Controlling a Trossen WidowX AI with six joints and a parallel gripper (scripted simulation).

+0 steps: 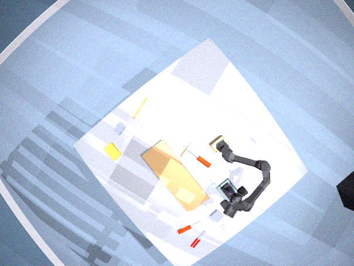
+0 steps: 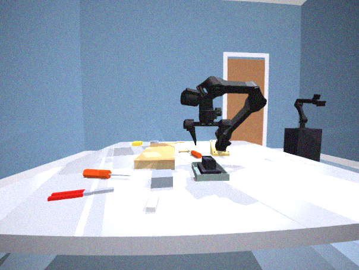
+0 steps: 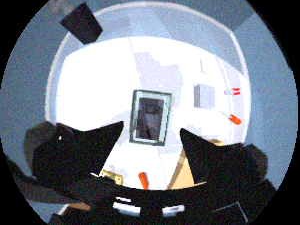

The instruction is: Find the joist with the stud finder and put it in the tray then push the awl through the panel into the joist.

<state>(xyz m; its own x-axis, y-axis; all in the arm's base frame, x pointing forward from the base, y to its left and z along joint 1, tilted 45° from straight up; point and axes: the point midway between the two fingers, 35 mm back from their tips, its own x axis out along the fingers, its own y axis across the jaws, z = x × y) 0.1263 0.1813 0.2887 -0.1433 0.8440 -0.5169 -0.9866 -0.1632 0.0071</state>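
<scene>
The awl lies 43 cm to the right of my gripper tip, 11 cm below it and 8 cm ahead of it. Round my gripper tip: dark stud finder: 6 cm below, 1 cm to the left, 1 cm behind; then grey block: 16 cm ahead, 11 cm to the left, 10 cm below; then tray: 10 cm below.
</scene>
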